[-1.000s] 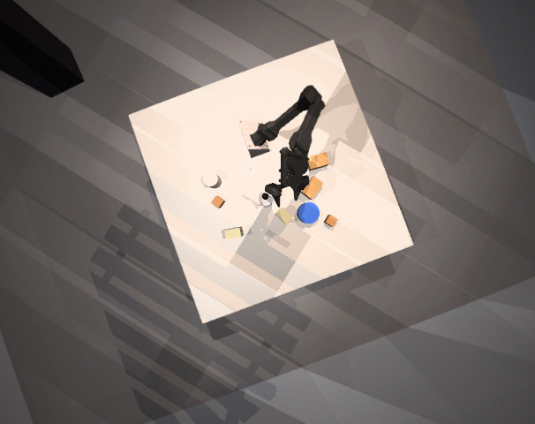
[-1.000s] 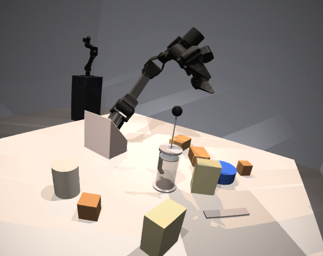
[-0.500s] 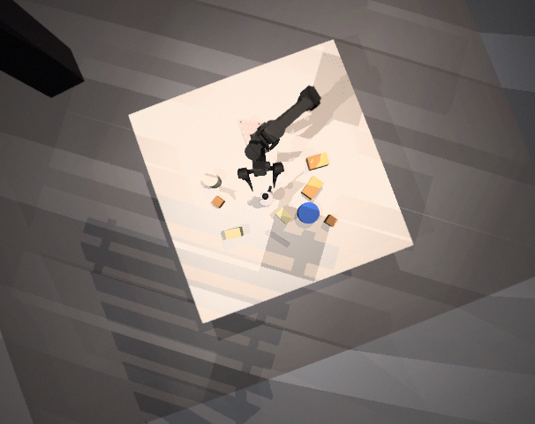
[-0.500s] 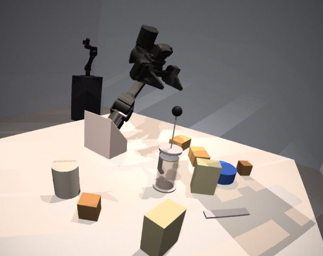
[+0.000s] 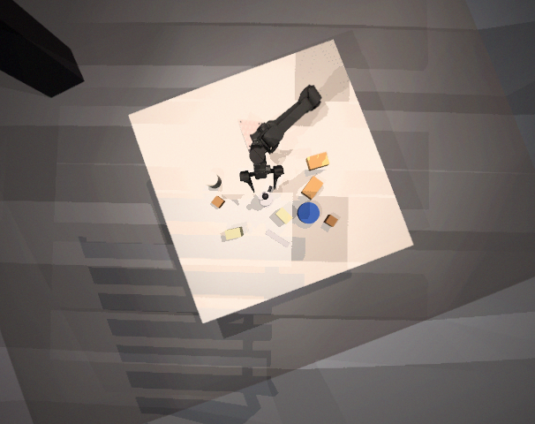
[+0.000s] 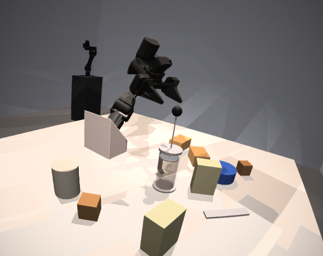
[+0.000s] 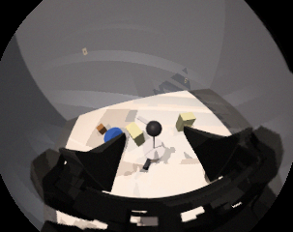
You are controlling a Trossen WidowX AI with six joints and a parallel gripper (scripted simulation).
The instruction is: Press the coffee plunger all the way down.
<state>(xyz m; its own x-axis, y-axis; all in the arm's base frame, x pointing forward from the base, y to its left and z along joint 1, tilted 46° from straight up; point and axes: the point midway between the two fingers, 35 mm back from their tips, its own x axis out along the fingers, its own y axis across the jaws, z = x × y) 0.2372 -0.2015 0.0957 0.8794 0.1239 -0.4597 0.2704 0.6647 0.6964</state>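
The glass coffee press lies 15 cm below my gripper tip, 1 cm to the left of it and 1 cm ahead of it. Round my gripper tip: flat strip: 28 cm below, 25 cm ahead, 4 cm to the right.
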